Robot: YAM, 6 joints.
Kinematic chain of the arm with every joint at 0, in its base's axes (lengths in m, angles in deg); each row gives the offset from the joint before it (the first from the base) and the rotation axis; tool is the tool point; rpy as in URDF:
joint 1: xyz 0 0 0.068 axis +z
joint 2: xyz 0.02 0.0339 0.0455 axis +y
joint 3: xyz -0.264 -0.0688 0 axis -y
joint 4: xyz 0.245 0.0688 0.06 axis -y
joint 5: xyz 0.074 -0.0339 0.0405 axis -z
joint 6: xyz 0.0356 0 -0.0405 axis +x
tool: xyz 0 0 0 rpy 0 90 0
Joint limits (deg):
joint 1: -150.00..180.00
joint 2: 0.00..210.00
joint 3: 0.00..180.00
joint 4: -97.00..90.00
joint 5: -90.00..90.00
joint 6: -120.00..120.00
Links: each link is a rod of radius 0.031 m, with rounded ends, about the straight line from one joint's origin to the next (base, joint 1, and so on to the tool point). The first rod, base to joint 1, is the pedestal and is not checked.
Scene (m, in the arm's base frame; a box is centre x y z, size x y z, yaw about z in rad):
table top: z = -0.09
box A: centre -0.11 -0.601 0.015 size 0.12 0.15 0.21 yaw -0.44
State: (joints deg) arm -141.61 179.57 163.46 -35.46 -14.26 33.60
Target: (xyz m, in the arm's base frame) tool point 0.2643 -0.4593 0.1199
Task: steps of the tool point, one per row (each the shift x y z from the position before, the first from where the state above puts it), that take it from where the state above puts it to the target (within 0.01 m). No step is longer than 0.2 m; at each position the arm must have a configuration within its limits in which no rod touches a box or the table.
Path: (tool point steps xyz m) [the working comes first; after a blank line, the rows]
Joints at the target: -61.41 155.73 142.87 -68.09 -20.20 33.60
Straight joint move there: touches box A.

1: 0.0951 -0.1070 0.0682
2: 0.1230 -0.0756 0.0698
3: 0.1394 -0.0368 0.0699
4: 0.1413 0.0079 -0.0447
5: 0.1290 0.0504 -0.0368
6: 0.1040 0.0834 -0.0266

